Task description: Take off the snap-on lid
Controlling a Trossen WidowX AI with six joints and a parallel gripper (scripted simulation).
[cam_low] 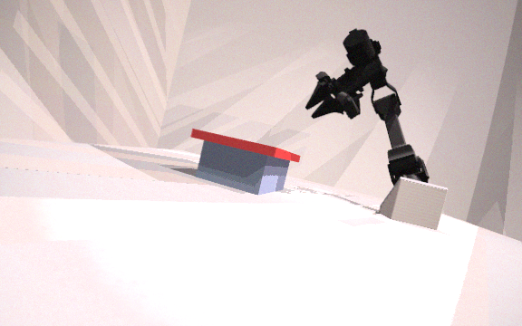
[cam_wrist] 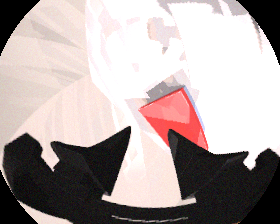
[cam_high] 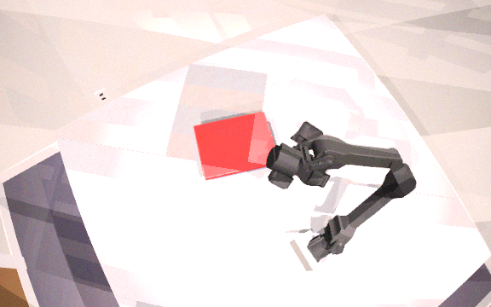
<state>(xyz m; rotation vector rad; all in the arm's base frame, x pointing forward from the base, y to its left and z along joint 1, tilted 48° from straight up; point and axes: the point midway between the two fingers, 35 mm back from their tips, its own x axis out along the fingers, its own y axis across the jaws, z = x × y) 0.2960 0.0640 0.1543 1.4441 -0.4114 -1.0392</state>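
My gripper tip is 130 mm short of the red lid, 120 mm above it and 90 mm to the right of it. Also, from my gripper tip: blue-grey storage box: 170 mm below, 130 mm ahead, 90 mm to the left.
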